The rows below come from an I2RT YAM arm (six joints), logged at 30 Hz.
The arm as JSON. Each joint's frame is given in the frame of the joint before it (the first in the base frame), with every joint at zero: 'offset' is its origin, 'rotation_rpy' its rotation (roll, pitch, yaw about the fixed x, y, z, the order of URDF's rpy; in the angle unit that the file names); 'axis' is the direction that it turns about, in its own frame. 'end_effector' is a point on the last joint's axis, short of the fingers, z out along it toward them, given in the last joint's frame.
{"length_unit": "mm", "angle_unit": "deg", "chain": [
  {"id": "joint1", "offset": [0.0, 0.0, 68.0], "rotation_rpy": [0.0, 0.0, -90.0], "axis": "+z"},
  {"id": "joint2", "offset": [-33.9, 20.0, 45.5], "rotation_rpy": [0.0, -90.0, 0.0], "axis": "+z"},
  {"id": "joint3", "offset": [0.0, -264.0, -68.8], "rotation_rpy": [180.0, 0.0, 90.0], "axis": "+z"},
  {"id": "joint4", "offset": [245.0, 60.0, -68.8], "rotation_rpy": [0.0, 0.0, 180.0], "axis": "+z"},
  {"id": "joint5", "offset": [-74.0, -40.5, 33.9], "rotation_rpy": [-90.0, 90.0, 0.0], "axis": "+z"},
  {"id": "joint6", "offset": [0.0, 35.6, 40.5], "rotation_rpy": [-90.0, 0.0, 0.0], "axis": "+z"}
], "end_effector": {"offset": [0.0, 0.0, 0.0], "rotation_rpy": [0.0, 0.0, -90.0]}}
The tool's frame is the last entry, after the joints.
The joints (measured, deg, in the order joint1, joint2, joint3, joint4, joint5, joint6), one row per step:
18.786, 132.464, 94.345, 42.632, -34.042, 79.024
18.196, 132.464, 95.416, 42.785, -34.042, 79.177
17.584, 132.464, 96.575, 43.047, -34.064, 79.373
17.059, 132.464, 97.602, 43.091, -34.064, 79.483
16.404, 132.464, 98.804, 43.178, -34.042, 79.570
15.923, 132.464, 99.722, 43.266, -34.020, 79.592
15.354, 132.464, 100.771, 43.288, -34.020, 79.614
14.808, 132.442, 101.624, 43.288, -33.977, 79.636
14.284, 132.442, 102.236, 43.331, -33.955, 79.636
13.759, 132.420, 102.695, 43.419, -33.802, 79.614
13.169, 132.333, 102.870, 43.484, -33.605, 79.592
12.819, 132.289, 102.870, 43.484, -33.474, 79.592
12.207, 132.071, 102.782, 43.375, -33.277, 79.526
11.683, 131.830, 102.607, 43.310, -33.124, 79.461
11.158, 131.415, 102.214, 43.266, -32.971, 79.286
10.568, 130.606, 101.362, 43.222, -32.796, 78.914
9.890, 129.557, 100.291, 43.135, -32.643, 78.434
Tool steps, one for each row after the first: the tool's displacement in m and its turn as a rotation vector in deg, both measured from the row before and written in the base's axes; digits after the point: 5 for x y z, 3 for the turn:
0.00355, -0.00459, 0.00652, 0.481, -1.040, -0.579
0.00354, -0.00484, 0.00726, 0.554, -1.199, -0.572
0.00298, -0.00421, 0.00612, 0.387, -0.937, -0.513
0.00343, -0.00539, 0.00726, 0.429, -1.166, -0.666
0.00242, -0.00401, 0.00560, 0.298, -0.948, -0.499
0.00268, -0.00481, 0.00628, 0.303, -1.015, -0.565
0.00227, -0.00474, 0.00529, 0.250, -0.826, -0.584
0.00193, -0.00462, 0.00374, 0.169, -0.633, -0.545
0.00172, -0.00476, 0.00311, 0.158, -0.560, -0.678
0.00146, -0.00548, 0.00197, 0.108, -0.323, -0.786
0.00080, -0.00328, 0.00041, 0.041, -0.036, -0.477
0.00096, -0.00581, 0.00128, 0.007, -0.057, -0.816
0.00053, -0.00502, 0.00104, -0.008, -0.039, -0.686
-0.00015, -0.00515, 0.00134, -0.088, -0.093, -0.709
-0.00146, -0.00601, 0.00212, -0.234, -0.162, -0.835
-0.00221, -0.00690, 0.00284, -0.323, -0.211, -0.924

